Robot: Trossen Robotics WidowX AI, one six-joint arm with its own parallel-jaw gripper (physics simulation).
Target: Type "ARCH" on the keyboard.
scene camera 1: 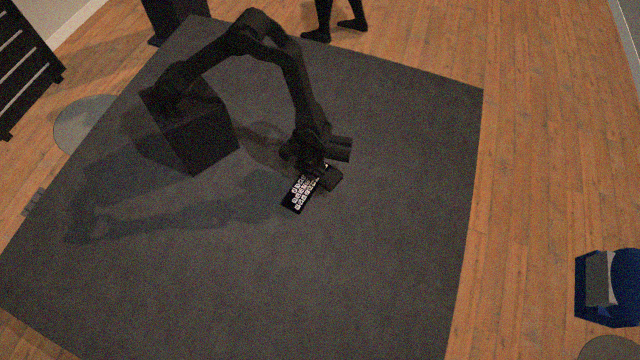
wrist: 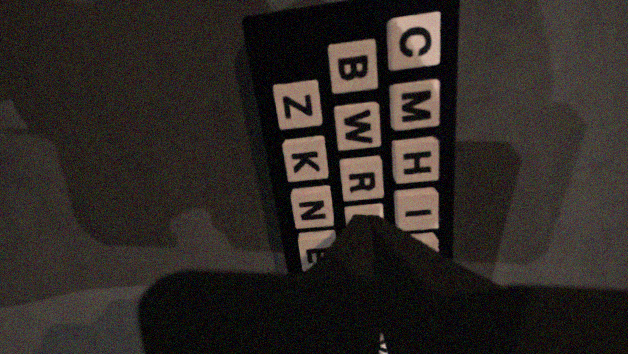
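Pixels of known places: gripper, fingertip midpoint: [scene camera 1: 309,178] [wrist: 364,226]; arm's base, link origin: [scene camera 1: 174,111].
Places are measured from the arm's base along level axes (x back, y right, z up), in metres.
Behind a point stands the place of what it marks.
The black keyboard [scene camera 1: 287,203] @(x -0.329, y 0.025, z -0.218 m) [wrist: 285,37] @(x -0.340, y -0.142, z -0.218 m) with white letter keys lies on the dark mat, partly under my gripper. In the wrist view the C key [wrist: 414,41] @(x -0.375, y -0.132, z -0.212 m), the H key [wrist: 416,160] @(x -0.372, y -0.098, z -0.212 m) and the R key [wrist: 362,178] @(x -0.355, y -0.096, z -0.212 m) show, along with B, M, W, Z, K, N, I and part of E. My gripper [wrist: 364,226] @(x -0.352, y -0.076, z -0.217 m) is shut and empty. Its tips stand over the key next to R in the middle row and cover most of it, so its letter is hidden. Whether the tips touch that key I cannot tell. The A key cannot be made out.
The arm's black base block [scene camera 1: 202,135] @(x -0.060, y -0.005, z -0.080 m) stands on the dark mat [scene camera 1: 300,285] @(x -0.463, y 0.216, z -0.229 m) to the left of the keyboard. A person's dark legs [scene camera 1: 324,17] stand on the wooden floor behind the mat. A blue chair-like object [scene camera 1: 625,290] is at the lower right, and a black slatted unit [scene camera 1: 47,65] at the upper left.
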